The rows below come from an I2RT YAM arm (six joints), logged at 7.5 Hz.
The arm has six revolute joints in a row. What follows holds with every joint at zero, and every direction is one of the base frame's. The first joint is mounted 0.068 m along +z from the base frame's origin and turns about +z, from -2.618 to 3.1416 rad. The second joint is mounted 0.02 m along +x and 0.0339 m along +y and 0.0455 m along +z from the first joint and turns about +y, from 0 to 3.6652 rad. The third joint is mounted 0.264 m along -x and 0.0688 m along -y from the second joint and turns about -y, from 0 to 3.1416 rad. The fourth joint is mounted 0.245 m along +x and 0.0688 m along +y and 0.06 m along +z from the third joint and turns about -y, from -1.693 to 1.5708 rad. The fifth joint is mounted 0.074 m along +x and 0.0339 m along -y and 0.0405 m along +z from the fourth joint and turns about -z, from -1.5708 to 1.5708 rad. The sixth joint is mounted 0.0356 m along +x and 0.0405 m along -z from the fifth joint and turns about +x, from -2.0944 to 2.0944 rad. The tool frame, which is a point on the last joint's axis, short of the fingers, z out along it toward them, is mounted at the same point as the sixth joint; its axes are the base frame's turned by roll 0, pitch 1.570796 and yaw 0 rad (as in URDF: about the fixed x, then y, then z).
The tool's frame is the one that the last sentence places.
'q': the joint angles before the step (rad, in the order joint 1, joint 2, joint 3, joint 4, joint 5, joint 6). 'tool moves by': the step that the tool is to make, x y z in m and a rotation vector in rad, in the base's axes. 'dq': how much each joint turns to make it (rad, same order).
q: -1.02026, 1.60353, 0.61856, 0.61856, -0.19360, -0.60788
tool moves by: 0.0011, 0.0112, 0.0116, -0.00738, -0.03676, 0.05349
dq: 0.01722, -0.06472, -0.01950, -0.01660, -0.04344, 0.01337
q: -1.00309, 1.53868, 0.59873, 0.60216, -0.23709, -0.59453
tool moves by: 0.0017, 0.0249, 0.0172, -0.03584, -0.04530, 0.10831
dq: 0.04359, -0.12091, -0.04858, -0.01816, -0.06704, -0.00302
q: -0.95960, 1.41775, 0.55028, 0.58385, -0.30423, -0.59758
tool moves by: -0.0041, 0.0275, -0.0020, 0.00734, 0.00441, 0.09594
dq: 0.04037, -0.10250, -0.07954, -0.03671, -0.05346, -0.01605
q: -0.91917, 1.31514, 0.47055, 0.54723, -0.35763, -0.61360
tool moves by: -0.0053, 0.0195, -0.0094, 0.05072, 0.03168, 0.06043
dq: 0.02645, -0.06681, -0.05860, -0.06961, -0.03422, -0.00530
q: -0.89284, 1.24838, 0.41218, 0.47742, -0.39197, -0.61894
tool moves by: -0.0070, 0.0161, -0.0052, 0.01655, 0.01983, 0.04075
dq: 0.01749, -0.07384, -0.05186, -0.05288, -0.01988, -0.01414
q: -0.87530, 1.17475, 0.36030, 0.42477, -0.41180, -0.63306
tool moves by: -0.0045, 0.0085, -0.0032, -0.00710, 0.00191, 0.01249
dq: 0.00894, -0.04154, -0.03627, -0.00410, -0.00100, -0.00757
